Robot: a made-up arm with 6 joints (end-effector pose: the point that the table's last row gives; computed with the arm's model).
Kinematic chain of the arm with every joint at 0, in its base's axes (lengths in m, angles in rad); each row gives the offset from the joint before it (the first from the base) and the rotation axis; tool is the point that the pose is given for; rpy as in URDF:
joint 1: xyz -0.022 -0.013 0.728 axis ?
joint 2: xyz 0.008 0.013 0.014 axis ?
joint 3: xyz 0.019 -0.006 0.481 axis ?
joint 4: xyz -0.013 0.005 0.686 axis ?
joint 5: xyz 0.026 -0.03 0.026 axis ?
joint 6: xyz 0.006 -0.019 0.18 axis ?
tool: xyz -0.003 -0.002 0.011 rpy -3.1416 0 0
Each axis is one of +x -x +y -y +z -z.
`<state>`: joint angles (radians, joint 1 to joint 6).
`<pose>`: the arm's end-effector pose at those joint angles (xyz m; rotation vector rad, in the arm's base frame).
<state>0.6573 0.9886 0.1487 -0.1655 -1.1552 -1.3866</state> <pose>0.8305 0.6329 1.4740 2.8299 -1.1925 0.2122</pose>
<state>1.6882 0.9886 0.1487 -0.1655 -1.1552 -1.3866</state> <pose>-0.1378 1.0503 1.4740 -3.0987 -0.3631 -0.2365</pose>
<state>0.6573 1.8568 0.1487 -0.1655 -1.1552 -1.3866</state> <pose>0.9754 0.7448 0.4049 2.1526 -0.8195 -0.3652</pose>
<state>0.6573 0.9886 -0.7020 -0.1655 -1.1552 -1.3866</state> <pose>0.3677 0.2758 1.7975 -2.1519 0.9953 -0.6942</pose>
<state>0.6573 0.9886 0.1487 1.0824 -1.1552 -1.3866</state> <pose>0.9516 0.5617 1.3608 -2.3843 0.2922 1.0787</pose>
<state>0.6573 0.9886 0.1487 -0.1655 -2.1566 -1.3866</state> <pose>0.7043 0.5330 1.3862 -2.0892 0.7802 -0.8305</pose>
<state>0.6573 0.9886 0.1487 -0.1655 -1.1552 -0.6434</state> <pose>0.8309 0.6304 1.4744 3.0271 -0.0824 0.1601</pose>
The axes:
joint 1: +z
joint 2: +y
joint 3: +y
joint 4: +z
joint 5: +y
joint 6: +z

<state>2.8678 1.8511 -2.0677 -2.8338 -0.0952 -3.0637</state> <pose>-0.2563 -0.0007 1.4633 0.1647 -3.0256 -0.1030</pose>
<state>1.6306 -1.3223 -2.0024 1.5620 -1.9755 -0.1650</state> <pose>0.1391 -0.3767 0.2435 -2.5978 -0.0318 1.7234</pose>
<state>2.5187 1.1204 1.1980 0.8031 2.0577 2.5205</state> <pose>-0.7344 0.3573 0.4034 -0.6304 1.9028 2.2837</pose>
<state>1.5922 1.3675 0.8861 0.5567 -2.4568 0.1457</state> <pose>0.0404 0.9539 0.5164 -2.1289 -1.6823 0.1546</pose>
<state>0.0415 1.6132 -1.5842 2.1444 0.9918 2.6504</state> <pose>0.4048 0.2038 1.5130 1.9474 -1.6973 1.3273</pose>
